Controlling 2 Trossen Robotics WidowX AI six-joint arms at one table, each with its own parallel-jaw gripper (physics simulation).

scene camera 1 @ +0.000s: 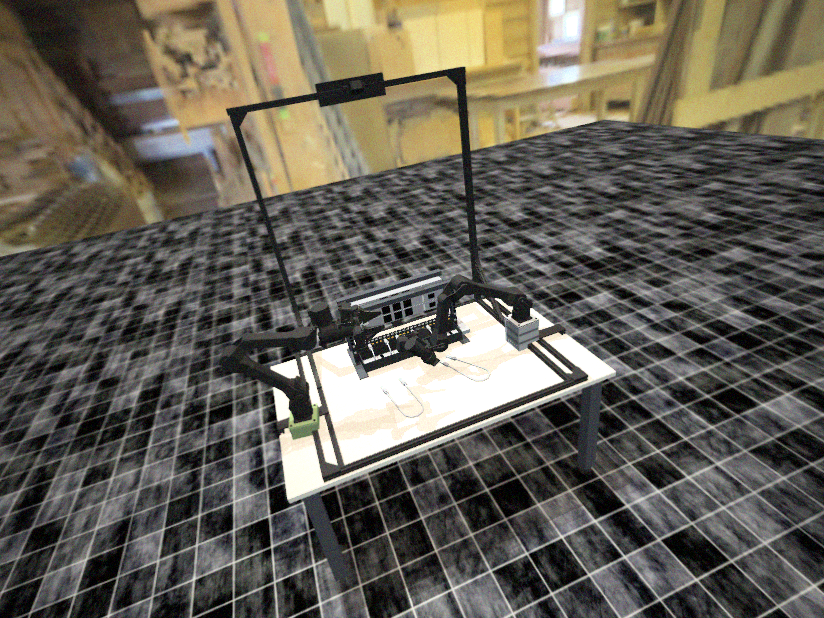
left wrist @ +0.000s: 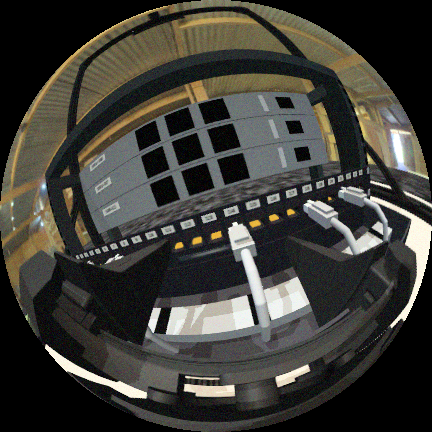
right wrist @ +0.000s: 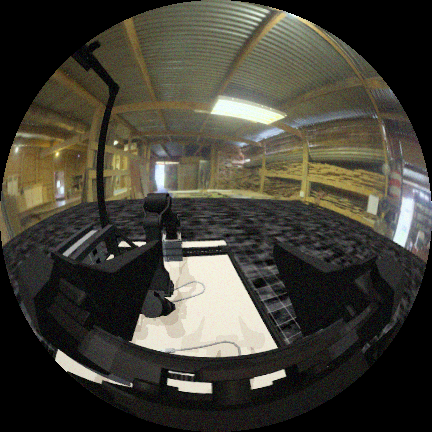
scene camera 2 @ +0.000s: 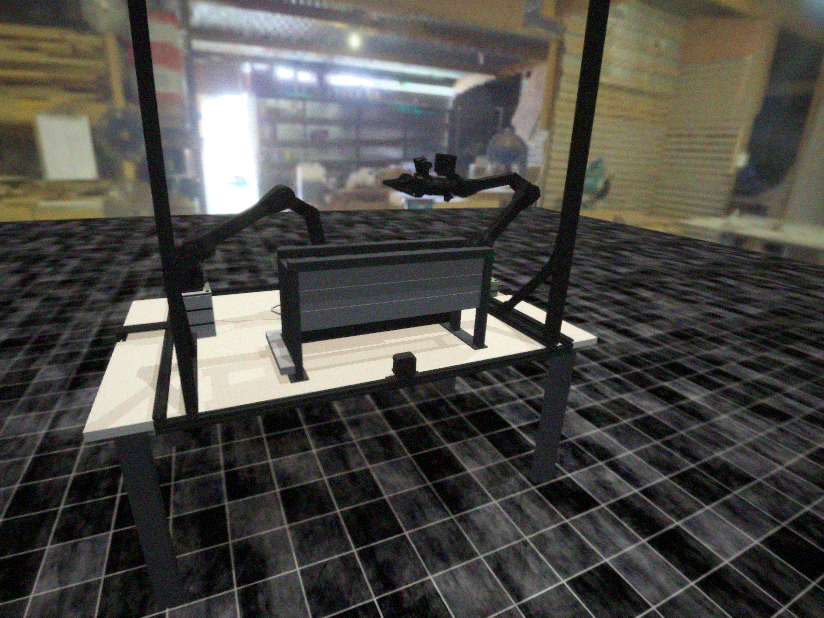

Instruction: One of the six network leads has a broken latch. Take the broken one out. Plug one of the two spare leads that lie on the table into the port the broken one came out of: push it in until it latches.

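Where they show: left gripper, between the fingertips: (scene camera 1: pixel 411 333) (left wrist: pixel 229 244); right gripper, between the fingertips: (scene camera 1: pixel 382 319) (right wrist: pixel 218 248) (scene camera 2: pixel 385 183); left arm's base, origin of its link: (scene camera 1: pixel 521 317) (right wrist: pixel 171 236) (scene camera 2: pixel 189 288); right arm's base, origin of its link: (scene camera 1: pixel 303 415).
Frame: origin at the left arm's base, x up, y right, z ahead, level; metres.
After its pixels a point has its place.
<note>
My left gripper (left wrist: pixel 229 244) {x -0.039, y 0.217, z 0.409 m} (scene camera 1: pixel 406 341) {x -0.039, y 0.217, z 0.409 m} is open in front of the black port panel (left wrist: pixel 200 272) {x -0.070, y 0.233, z 0.443 m}. A white plug (left wrist: pixel 242 241) {x -0.031, y 0.202, z 0.401 m} with a grey lead appears in the gap between its fingers, not gripped. Two more plugged leads (left wrist: pixel 322 213) {x -0.033, y 0.201, z 0.337 m} (left wrist: pixel 355 195) {x -0.031, y 0.200, z 0.283 m} show to the right; white plugs at the left are partly hidden by a finger. I cannot tell which latch is broken. One spare lead (scene camera 1: pixel 421 407) {x -0.116, y -0.142, z 0.531 m} (right wrist: pixel 220 343) {x -0.117, y -0.117, z 0.527 m} lies looped near the table's middle; the other spare lead (scene camera 1: pixel 488 372) {x -0.118, y -0.100, z 0.227 m} (right wrist: pixel 203 287) {x -0.120, y -0.124, z 0.267 m} lies to its right in scene camera 1. My right gripper (right wrist: pixel 218 248) {x 0.256, y -0.078, z 0.593 m} (scene camera 2: pixel 386 182) {x 0.256, y -0.078, z 0.593 m} is open and empty, raised high.
The dark rack (left wrist: pixel 215 62) {x 0.120, y 0.235, z 0.370 m} (scene camera 2: pixel 392 289) {x 0.060, y 0.369, z 0.406 m} with grey panels stands upright at the back of the table (scene camera 1: pixel 359 439) {x -0.122, y -0.163, z 0.782 m}. A tall black frame (scene camera 1: pixel 467 166) {x 0.549, y 0.395, z -0.018 m} arches over it. The left arm's grey base (scene camera 1: pixel 522 332) {x -0.033, y -0.050, z 0.032 m} and the right arm's green base (scene camera 1: pixel 304 424) {x -0.067, y -0.048, z 0.940 m} stand at the sides.
</note>
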